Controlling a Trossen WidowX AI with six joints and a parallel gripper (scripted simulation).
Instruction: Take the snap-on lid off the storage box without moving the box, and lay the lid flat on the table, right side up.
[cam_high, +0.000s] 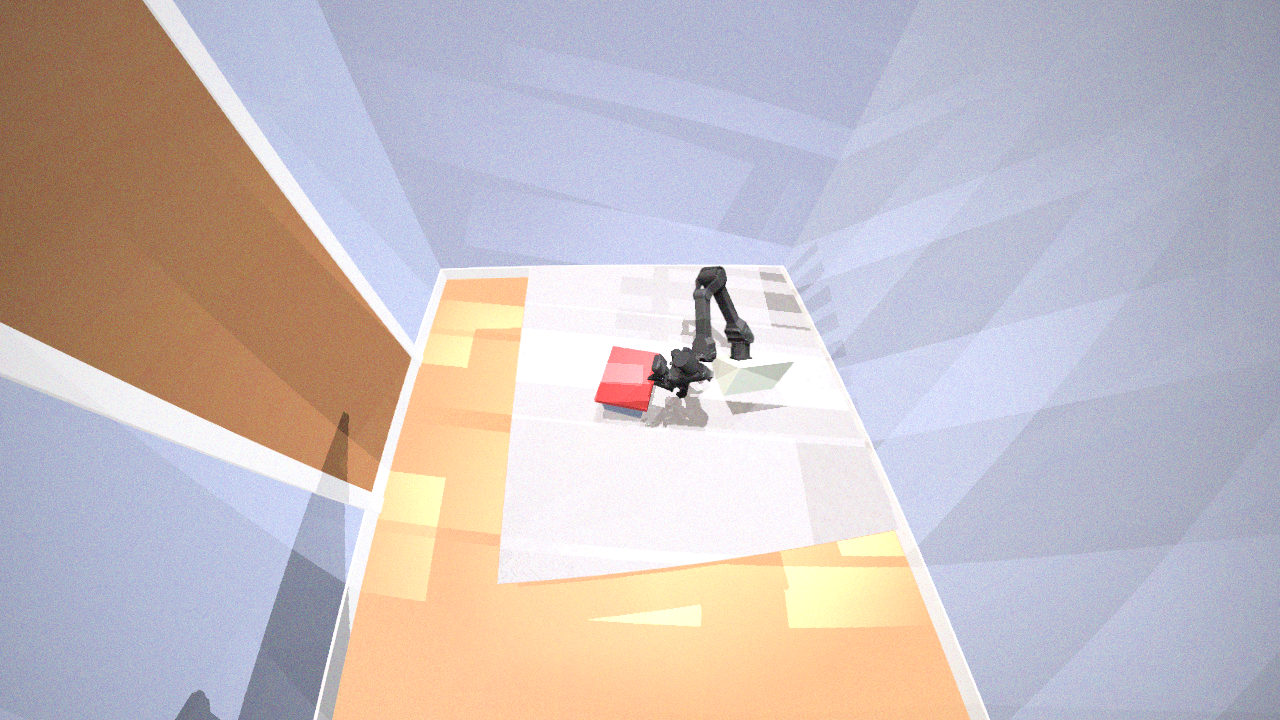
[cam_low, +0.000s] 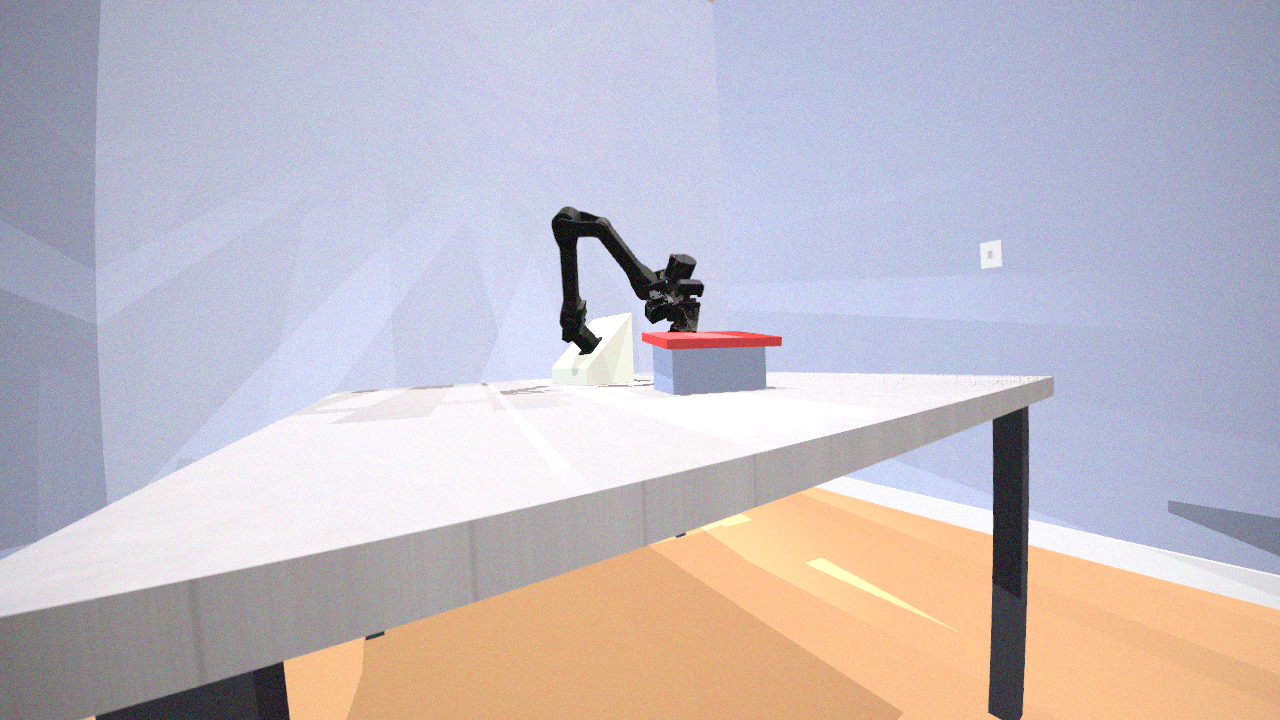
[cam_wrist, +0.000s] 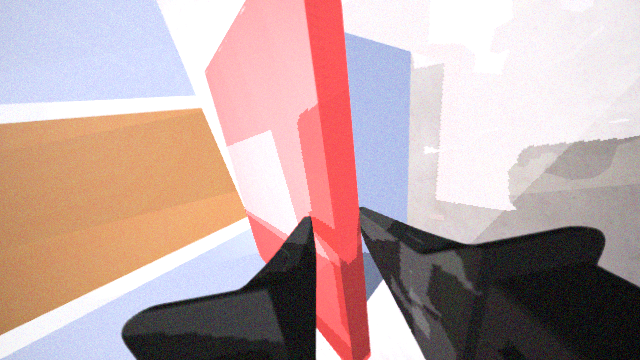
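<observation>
The red lid lies 7 cm ahead of my gripper tip, 3 cm to the right of it and 1 cm below it. Round my gripper tip: blue-grey storage box (6 cm ahead, 3 cm to the right, 6 cm below).
</observation>
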